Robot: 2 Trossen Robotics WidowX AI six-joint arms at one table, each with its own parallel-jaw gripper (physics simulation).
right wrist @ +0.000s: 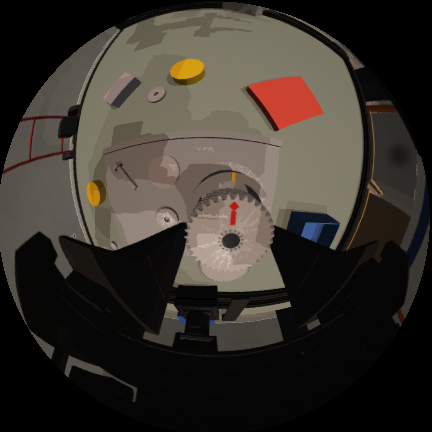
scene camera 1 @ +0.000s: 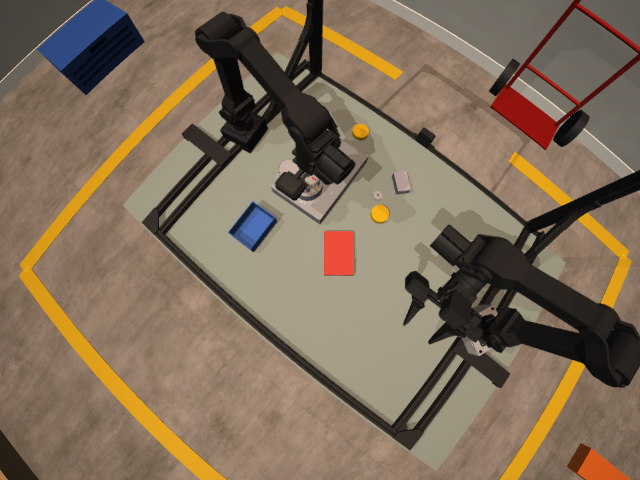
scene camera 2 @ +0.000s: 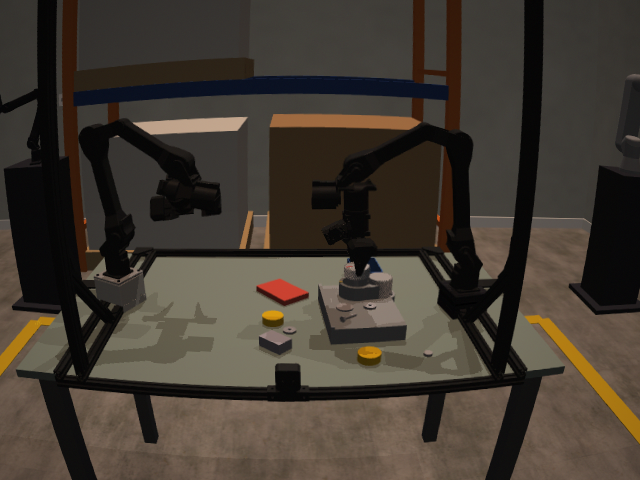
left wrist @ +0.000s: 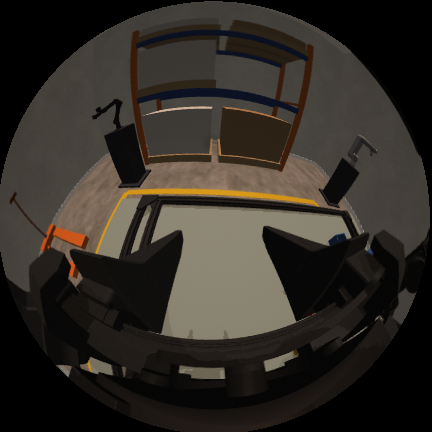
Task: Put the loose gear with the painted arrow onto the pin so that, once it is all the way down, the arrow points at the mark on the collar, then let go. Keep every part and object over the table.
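Pixels of known places: left gripper, fingertip midpoint: (scene camera 1: 416, 333) (scene camera 2: 190, 214) (left wrist: 223, 233); right gripper, fingertip midpoint: (right wrist: 228, 229) (scene camera 1: 308, 176) (scene camera 2: 356, 271); left arm's base, origin of the base link: (scene camera 1: 486, 330) (scene camera 2: 118, 273); right arm's base, origin of the base link: (right wrist: 197, 314) (scene camera 1: 242, 123) (scene camera 2: 464, 287).
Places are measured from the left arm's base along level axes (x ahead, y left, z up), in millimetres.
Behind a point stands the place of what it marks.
The loose grey gear (scene camera 1: 311, 181) @[x 536, y 254, z 30 mm] (scene camera 2: 354, 269) @[x 558, y 234, z 30 mm] (right wrist: 252, 235) @[x 546, y 265, z 30 mm] is between the fingers of my right gripper (right wrist: 228, 229) @[x 556, y 254, z 18 mm], which is shut on it. The gear looks about level, at or just above the round collar (scene camera 2: 357, 291) @[x 573, y 221, z -20 mm] on the grey base (scene camera 1: 323, 210) @[x 475, y 247, z -46 mm] (scene camera 2: 367, 333) @[x 641, y 100, z -60 mm] (right wrist: 195, 150) @[x 521, y 195, z -46 mm]. Its red arrow (right wrist: 233, 216) @[x 542, y 246, z 30 mm] points up in the right wrist view, roughly in line with the orange mark (right wrist: 233, 176) @[x 523, y 240, z -10 mm] on the collar. The pin is hidden under the gear, so I cannot tell how it sits on it. My left gripper (scene camera 1: 417, 333) @[x 106, y 205, z 116 mm] (left wrist: 223, 233) @[x 106, y 205, z 116 mm] is open and empty, above the table's opposite side.
Another gear (scene camera 2: 381, 282) @[x 619, y 262, z -5 mm] (right wrist: 225, 273) stands beside the collar. A bolt (scene camera 2: 347, 317) @[x 587, y 116, z -38 mm] (right wrist: 126, 176) @[x 586, y 128, z -38 mm] lies on the base. Around it are a blue tray (scene camera 1: 252, 226) @[x 526, y 444, z -82 mm], a red slab (scene camera 1: 339, 253) @[x 353, y 255, z -69 mm], two yellow discs (scene camera 1: 379, 213) @[x 408, y 104, z -65 mm] (scene camera 1: 360, 131) @[x 668, y 33, z -65 mm], a grey block (scene camera 1: 401, 181) @[x 468, y 1, z -59 mm] and a washer (scene camera 2: 289, 330) @[x 466, y 72, z -78 mm].
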